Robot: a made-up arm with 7 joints.
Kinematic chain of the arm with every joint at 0, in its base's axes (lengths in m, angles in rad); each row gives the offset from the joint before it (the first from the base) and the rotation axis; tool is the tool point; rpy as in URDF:
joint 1: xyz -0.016 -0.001 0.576 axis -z
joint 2: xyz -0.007 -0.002 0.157 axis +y
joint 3: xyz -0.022 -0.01 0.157 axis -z
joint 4: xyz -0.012 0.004 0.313 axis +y
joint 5: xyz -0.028 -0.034 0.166 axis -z
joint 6: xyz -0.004 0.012 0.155 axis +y
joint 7: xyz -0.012 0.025 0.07 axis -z
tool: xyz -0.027 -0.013 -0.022 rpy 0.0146 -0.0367 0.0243
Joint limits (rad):
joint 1: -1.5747..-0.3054
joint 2: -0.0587..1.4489
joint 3: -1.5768..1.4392
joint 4: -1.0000..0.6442
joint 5: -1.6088..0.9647
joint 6: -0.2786..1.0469
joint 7: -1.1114..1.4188
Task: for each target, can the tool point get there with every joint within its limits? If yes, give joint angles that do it. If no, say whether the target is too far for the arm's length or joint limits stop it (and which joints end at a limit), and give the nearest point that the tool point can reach.
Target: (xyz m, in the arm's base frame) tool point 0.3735 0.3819 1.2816
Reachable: yes | joints -1.2908 0.9731 -1.0369 -0.6450 -0.3335 -0.1201 1.0929
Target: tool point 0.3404 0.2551 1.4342
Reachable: yes | joints -0.7226 0.8564 -0.1721 -0.5211 0.3236 0.7476 0.4584
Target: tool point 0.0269 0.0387 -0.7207
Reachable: no: too far | nearest point 0.5406 0.5141 0.6078 | short by 1.502 m
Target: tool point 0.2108 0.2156 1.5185
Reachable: yes | joints -1.2797 0.5075 -0.6893 -0.2538 -1.4036 0.5381 0.6962
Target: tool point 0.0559 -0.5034 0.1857
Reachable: no: joint limits stop it (at a limit: joint 1, joint 2, joint 3, joint 4, joint 6) | nearest point 0.6522 -0.1824 0.7509 | short by 0.882 m
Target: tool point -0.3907 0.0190 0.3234
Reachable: no: joint limits stop it (at a limit: joint 1, joint 2, joint 3, joint 4, joint 6) | nearest point -0.3647 0.5731 0.8525 | short by 0.767 m
